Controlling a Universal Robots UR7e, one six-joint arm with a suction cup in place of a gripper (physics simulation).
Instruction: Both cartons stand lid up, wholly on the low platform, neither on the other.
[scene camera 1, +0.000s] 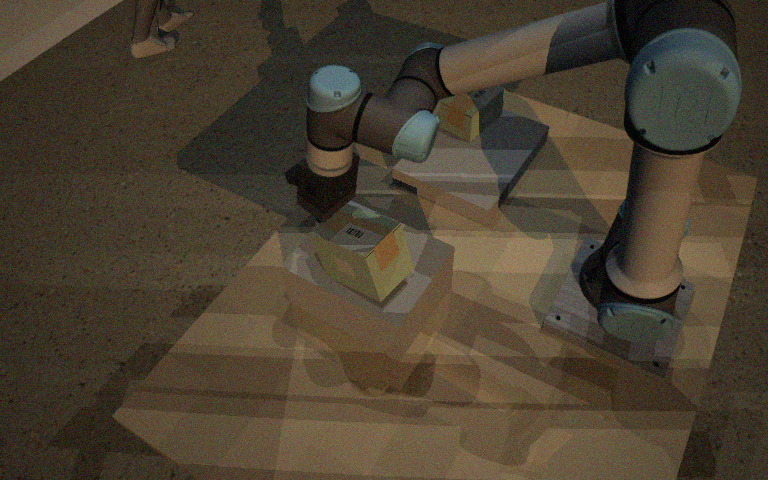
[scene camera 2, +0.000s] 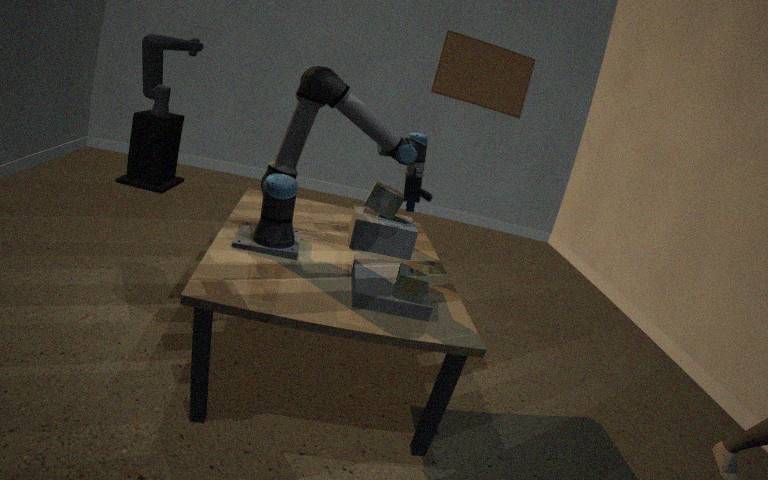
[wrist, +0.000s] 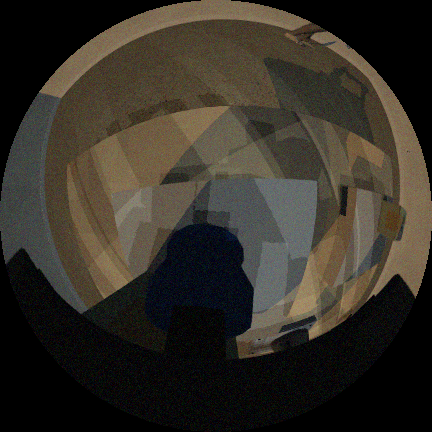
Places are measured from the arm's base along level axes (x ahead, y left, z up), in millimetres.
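Pixels of known places: hand at its tool point: (scene camera 2: 409, 210) (wrist: 203, 258); arm's base at its link origin: (scene camera 2: 273, 240) (wrist: 288, 337).
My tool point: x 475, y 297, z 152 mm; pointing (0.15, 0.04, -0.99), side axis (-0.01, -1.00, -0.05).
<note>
For each thing: its top centre in the pictures, then the offset to it from my tool point. Level surfaces: height alone.
- yellow carton at its top centre: (scene camera 1: 359, 224) (scene camera 2: 388, 183) dx -109, dy +28, dz +79 mm
- tall grey block at its top centre: (wrist: 215, 299) (scene camera 1: 367, 256) (scene camera 2: 385, 218) dx -89, dy -7, dz -55 mm
- second carton at its top centre: (scene camera 1: 473, 94) (scene camera 2: 414, 270) (wrist: 401, 224) dx +9, dy -518, dz -50 mm
- low grey platform at its top centre: (scene camera 1: 473, 146) (scene camera 2: 390, 278) (wrist: 374, 236) dx -47, dy -443, dz -127 mm
- wooden table at its surface level: dz -175 mm
One yellow carton (scene camera 1: 366, 252) (scene camera 2: 384, 200) with a barcode label on its lid sits tilted on the tall grey block (scene camera 1: 407, 299) (scene camera 2: 381, 237) (wrist: 282, 209), one bottom edge lifted off it. My suction cup (scene camera 1: 320, 215) (scene camera 2: 409, 208) (wrist: 201, 273) points down right beside the carton's far side, low over the block's edge. The tool body touches the carton. In the wrist view nothing shows on the cup. The second carton (scene camera 1: 459, 117) (scene camera 2: 413, 281) (wrist: 390, 219) stands upright on the low grey platform (scene camera 1: 472, 165) (scene camera 2: 374, 289), near its end.
Both blocks stand on a wooden table (scene camera 1: 374, 413) (scene camera 2: 271, 294), with the arm's base plate (scene camera 1: 637, 314) (scene camera 2: 271, 245) at its other side. The tall block is near the table's edge. Another robot on a dark pedestal (scene camera 2: 154, 144) stands far off by the wall.
</note>
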